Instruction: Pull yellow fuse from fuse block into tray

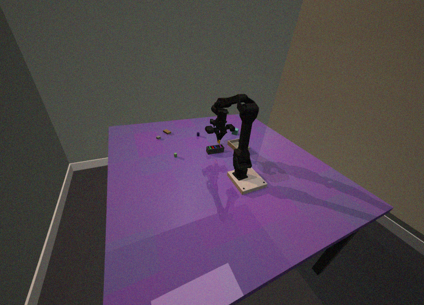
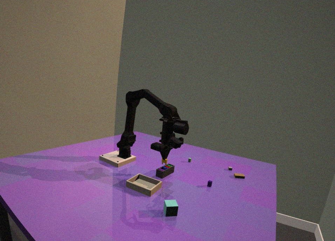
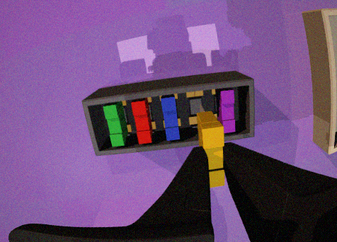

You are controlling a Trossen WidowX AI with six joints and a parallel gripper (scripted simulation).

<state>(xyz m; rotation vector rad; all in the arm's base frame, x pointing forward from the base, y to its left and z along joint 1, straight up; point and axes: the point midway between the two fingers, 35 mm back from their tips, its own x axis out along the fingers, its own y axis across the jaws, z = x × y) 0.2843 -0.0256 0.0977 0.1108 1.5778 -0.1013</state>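
Now: the tan tray 170 mm to the right of my gripper tip, 90 mm below it and 10 mm behind it. Also, from my gripper tip: yellow fuse: 10 mm below; then blue fuse: 60 mm below, 20 mm to the left; then purple fuse: 60 mm below, 20 mm to the right.
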